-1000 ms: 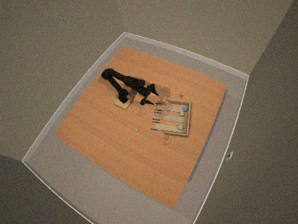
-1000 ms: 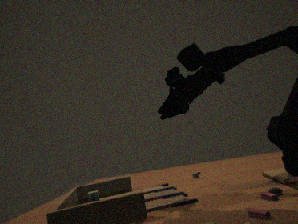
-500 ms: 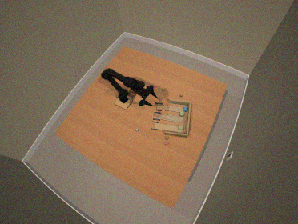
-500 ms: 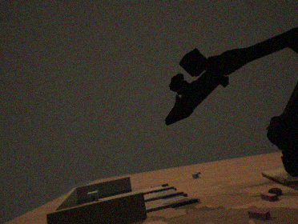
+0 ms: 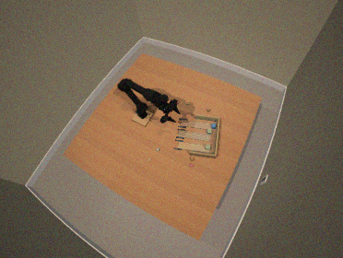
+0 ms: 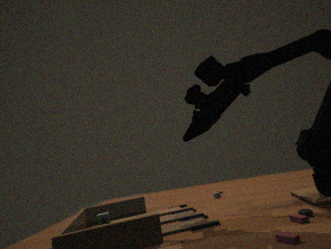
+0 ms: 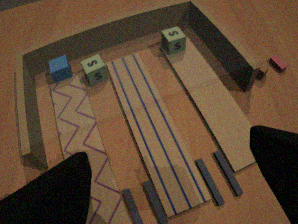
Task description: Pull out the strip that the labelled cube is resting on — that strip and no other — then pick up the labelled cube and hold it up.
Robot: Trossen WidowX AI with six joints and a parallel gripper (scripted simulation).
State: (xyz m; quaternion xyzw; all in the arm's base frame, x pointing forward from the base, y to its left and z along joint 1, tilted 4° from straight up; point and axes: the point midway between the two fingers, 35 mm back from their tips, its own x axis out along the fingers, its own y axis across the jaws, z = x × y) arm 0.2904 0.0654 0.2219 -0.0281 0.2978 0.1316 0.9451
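Right now the cube is 2 cm behind my gripper tip, 23 cm to the right of it and 19 cm below it. From my gripper tip the other things lie so: strip 18 cm ahead, 4 cm to the right, 19 cm below.
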